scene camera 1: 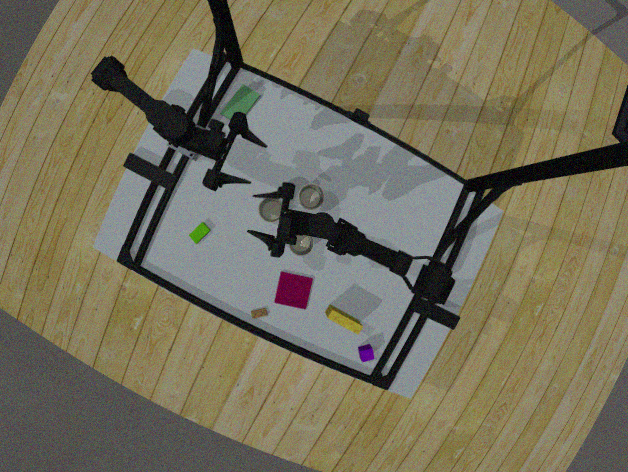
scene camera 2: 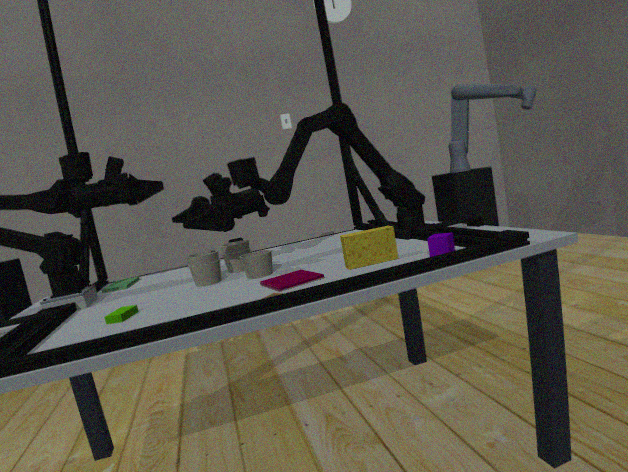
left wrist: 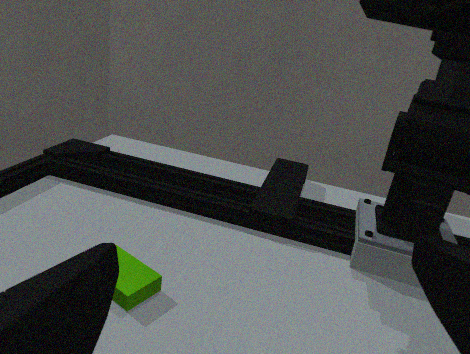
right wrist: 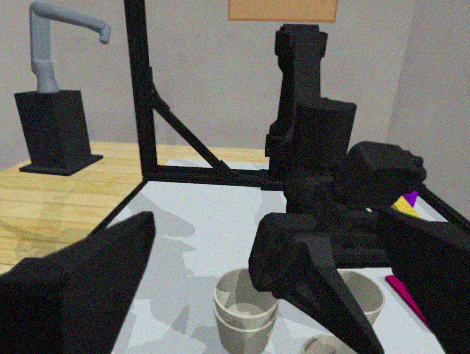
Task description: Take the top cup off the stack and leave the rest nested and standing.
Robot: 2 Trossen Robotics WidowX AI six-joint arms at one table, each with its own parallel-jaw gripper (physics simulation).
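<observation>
A beige cup stands upright on the table, apart from the stack. The stack stands upright, with two nested rims showing in the right wrist view. Another beige cup stands separately, partly hidden by the left arm in scene camera 1. My left gripper is open and empty, above table height near the first cup. My right gripper is open and empty, raised over the table.
A crimson square lies near a small tan block. A yellow block and purple cube stand at picture right. A green block and pale green pad lie at picture left.
</observation>
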